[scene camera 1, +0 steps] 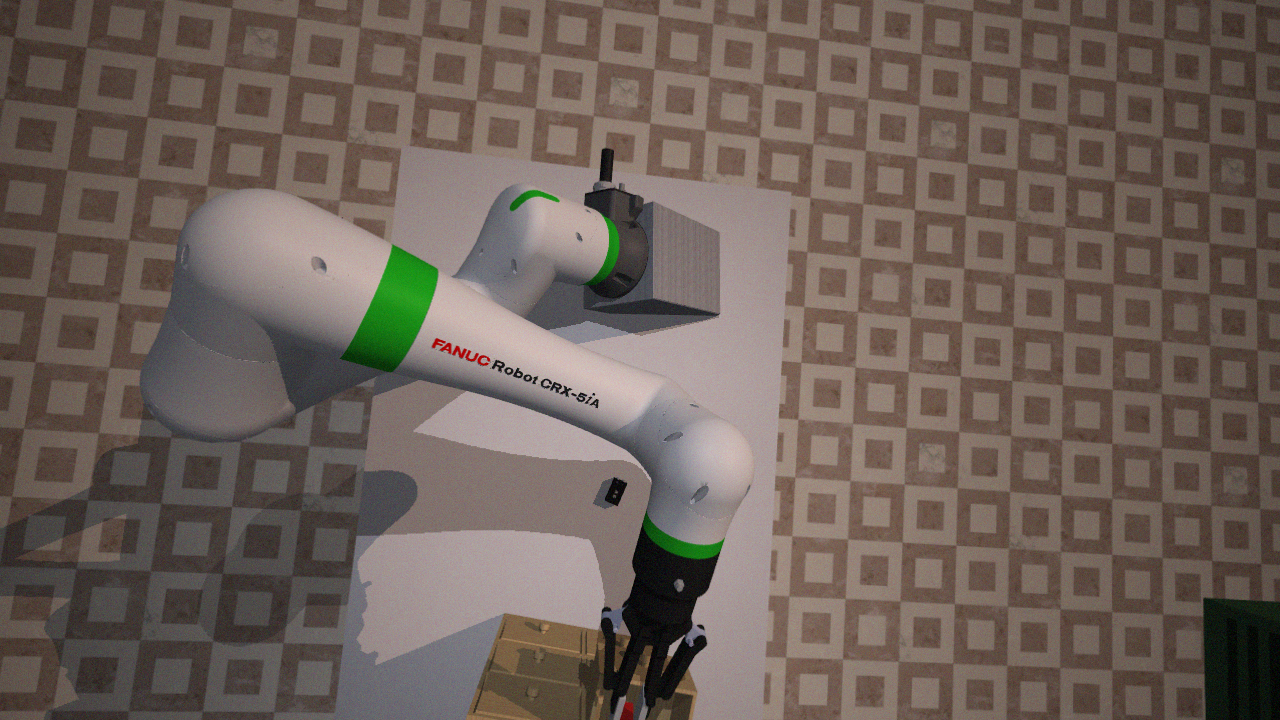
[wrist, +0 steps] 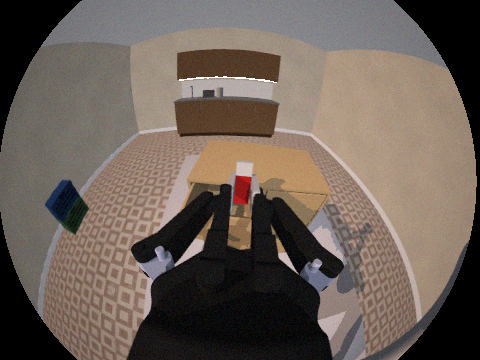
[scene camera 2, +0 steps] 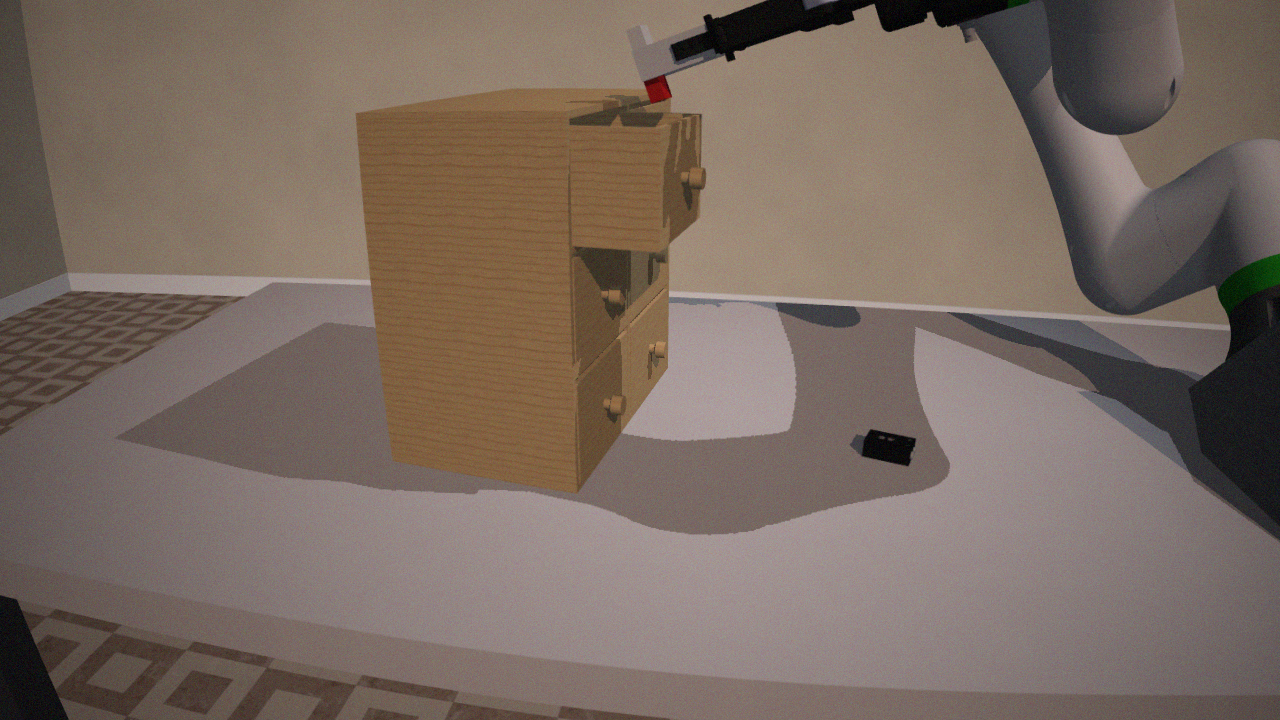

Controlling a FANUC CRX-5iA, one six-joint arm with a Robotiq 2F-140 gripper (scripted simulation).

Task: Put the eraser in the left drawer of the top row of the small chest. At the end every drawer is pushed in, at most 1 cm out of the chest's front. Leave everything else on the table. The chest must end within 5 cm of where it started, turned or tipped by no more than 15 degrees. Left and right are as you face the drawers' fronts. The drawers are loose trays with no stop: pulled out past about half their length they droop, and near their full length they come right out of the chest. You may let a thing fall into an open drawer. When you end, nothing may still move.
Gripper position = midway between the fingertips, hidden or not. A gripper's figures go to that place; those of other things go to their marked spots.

Labels:
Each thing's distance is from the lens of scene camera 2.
my gripper (scene camera 2: 643, 66): 0.72 m
small wooden chest (scene camera 2: 467, 200): 0.68 m
drawer (scene camera 2: 630, 190): 0.63 m
small black block (scene camera 2: 878, 445): 0.80 m
eraser (scene camera 2: 657, 88): 0.71 m
The marked spots on the drawer and the small black block are 0.35 m apart.

